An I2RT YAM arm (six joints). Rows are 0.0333 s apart.
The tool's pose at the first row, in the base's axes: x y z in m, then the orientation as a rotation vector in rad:
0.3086, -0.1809, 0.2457, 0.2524, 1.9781, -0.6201
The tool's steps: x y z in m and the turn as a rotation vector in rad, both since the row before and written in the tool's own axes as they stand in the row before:
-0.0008, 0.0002, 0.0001, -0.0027, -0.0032, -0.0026
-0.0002, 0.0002, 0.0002, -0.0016, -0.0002, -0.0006
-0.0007, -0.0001, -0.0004, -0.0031, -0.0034, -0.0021
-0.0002, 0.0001, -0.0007, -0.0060, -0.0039, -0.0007
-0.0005, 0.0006, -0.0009, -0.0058, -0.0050, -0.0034
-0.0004, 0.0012, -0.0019, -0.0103, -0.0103, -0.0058
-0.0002, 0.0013, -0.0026, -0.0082, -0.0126, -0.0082
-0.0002, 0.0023, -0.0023, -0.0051, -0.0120, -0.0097
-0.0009, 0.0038, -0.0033, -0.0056, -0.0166, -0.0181
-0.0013, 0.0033, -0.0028, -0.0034, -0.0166, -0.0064
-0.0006, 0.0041, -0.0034, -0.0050, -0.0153, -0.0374
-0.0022, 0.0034, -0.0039, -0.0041, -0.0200, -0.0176
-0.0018, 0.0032, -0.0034, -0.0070, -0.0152, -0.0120
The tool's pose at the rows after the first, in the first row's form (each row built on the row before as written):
0.3091, -0.1807, 0.2463, 0.2471, 1.9764, -0.6191
0.3094, -0.1806, 0.2463, 0.2455, 1.9768, -0.6179
0.3094, -0.1804, 0.2471, 0.2404, 1.9748, -0.6162
0.3090, -0.1799, 0.2475, 0.2347, 1.9728, -0.6107
0.3088, -0.1789, 0.2481, 0.2261, 1.9703, -0.6071
0.3080, -0.1769, 0.2487, 0.2106, 1.9643, -0.6006
0.3065, -0.1745, 0.2494, 0.1933, 1.9560, -0.5978
0.3056, -0.1714, 0.2496, 0.1768, 1.9477, -0.5990
0.3048, -0.1664, 0.2502, 0.1504, 1.9366, -0.6051
0.3043, -0.1620, 0.2511, 0.1367, 1.9227, -0.6055
0.3032, -0.1568, 0.2512, 0.0929, 1.9155, -0.6249
0.3020, -0.1516, 0.2530, 0.0670, 1.9000, -0.6315
0.3009, -0.1469, 0.2543, 0.0462, 1.8891, -0.6318

